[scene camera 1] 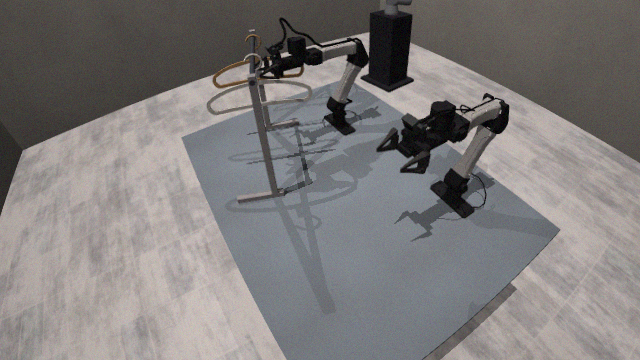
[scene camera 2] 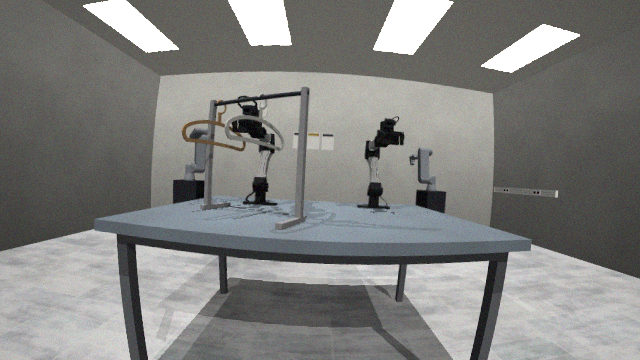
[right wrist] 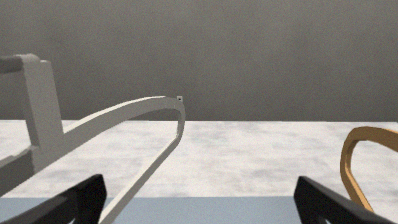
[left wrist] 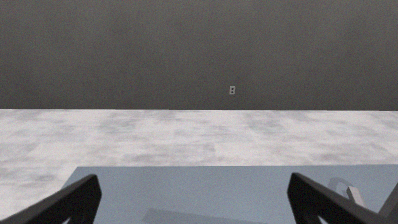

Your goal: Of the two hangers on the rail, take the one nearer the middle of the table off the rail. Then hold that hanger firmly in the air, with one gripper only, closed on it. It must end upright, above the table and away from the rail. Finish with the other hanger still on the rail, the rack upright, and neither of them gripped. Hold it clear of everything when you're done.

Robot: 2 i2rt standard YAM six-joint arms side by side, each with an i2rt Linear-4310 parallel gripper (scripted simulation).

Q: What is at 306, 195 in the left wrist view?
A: My left gripper.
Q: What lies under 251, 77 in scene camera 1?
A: A rack.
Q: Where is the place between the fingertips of my right gripper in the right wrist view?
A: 200, 184
